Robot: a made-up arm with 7 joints.
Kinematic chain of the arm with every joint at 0, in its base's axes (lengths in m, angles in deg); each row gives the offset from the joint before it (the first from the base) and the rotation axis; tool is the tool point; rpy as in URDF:
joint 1: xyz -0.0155 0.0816 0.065 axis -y
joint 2: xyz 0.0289 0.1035 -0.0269 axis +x
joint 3: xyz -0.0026 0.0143 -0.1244 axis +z
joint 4: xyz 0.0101 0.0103 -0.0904 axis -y
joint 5: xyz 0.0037 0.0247 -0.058 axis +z
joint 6: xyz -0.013 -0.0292 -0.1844 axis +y
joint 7: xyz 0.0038 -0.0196 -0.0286 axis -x
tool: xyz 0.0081 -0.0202 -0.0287 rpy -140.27 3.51 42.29
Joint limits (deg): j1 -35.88..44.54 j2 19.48..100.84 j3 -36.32..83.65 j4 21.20..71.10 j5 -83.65..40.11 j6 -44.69..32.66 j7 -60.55..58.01
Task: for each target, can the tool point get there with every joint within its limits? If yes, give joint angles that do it. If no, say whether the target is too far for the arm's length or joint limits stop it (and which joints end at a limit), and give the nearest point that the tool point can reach.
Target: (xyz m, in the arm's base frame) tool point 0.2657 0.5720 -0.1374
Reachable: yes | joints 34.10 27.46 69.22 37.06 16.40 -4.44 -20.90
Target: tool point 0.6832 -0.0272 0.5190
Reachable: no: too far | nearest point 0.4180 0.1921 0.0793 | short by 0.558 m
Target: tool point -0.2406 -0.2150 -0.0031
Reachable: no: joint limits stop it (at a limit: joint 1, joint 2, joint 3, joint 4, joint 6, joint 7) | nearest point -0.0375 0.1068 -0.3273 | short by 0.500 m
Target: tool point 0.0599 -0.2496 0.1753
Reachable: no: joint limits stop it (at a limit: joint 1, joint 2, joint 3, joint 4, joint 5, joint 6) | nearest point 0.3640 0.1079 0.0196 | short by 0.495 m
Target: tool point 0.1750 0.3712 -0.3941
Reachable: yes | joints -0.17 27.20 -14.63 44.64 -51.36 12.57 15.83
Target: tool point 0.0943 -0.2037 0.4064
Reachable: no: joint limits stop it (at a limit: joint 2, joint 3, joint 4, joint 5, joint 6) | nearest point 0.0822 0.3540 0.3688 | short by 0.559 m
